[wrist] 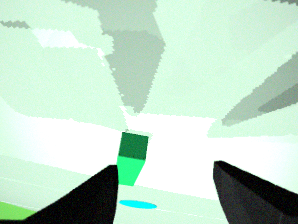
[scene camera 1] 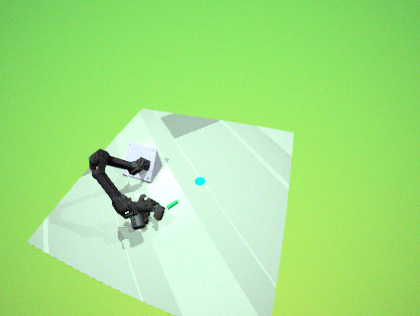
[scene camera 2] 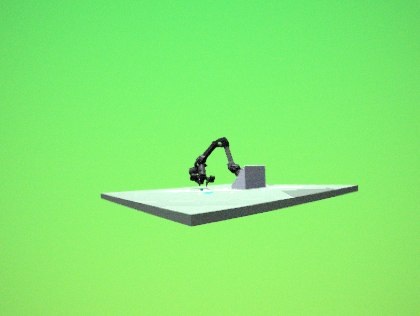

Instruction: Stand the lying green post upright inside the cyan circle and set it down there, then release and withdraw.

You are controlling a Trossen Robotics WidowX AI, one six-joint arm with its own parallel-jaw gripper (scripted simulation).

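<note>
My gripper [wrist: 165,171] is visible, together with a green post [wrist: 131,158].
</note>
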